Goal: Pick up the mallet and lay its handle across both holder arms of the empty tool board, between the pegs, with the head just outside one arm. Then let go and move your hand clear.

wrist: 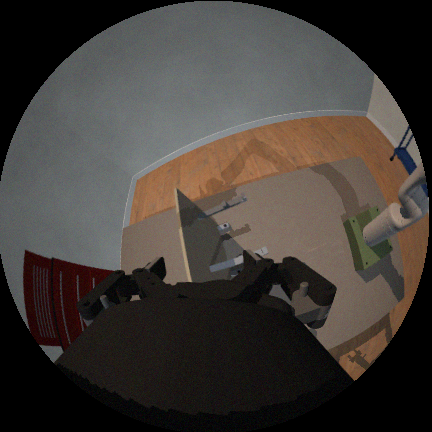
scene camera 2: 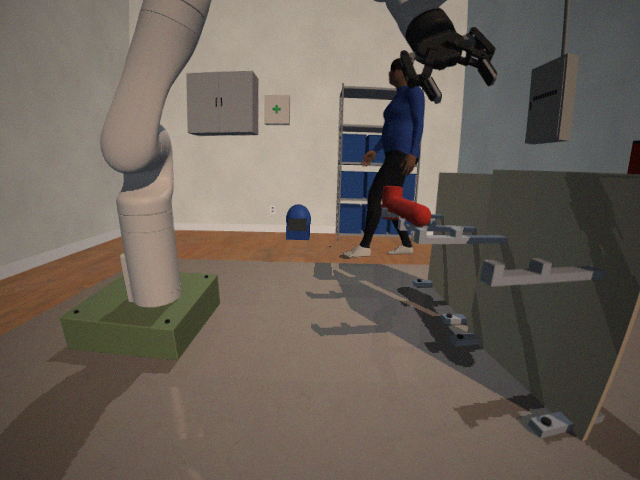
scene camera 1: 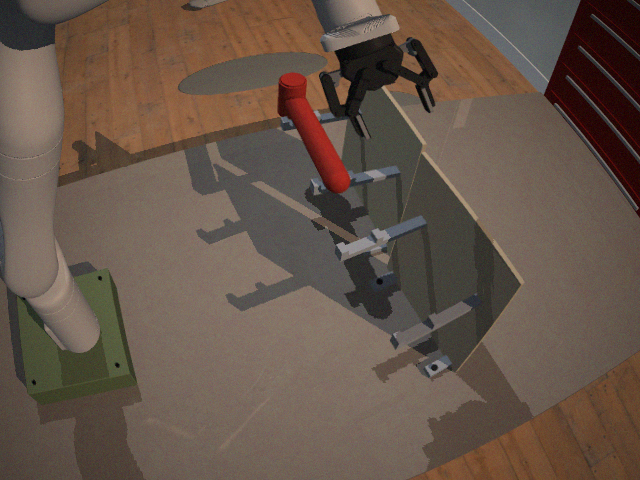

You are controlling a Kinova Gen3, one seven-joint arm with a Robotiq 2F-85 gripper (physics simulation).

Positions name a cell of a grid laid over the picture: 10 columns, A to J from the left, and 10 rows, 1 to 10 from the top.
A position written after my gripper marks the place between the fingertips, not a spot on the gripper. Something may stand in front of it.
Labels:
My gripper shows in the wrist view (E7), in scene camera 2 (H2) and in scene camera 1 (G3). A red mallet shows in scene camera 2 (G5) and in scene camera 1 (E3); in the wrist view it is hidden by my gripper.

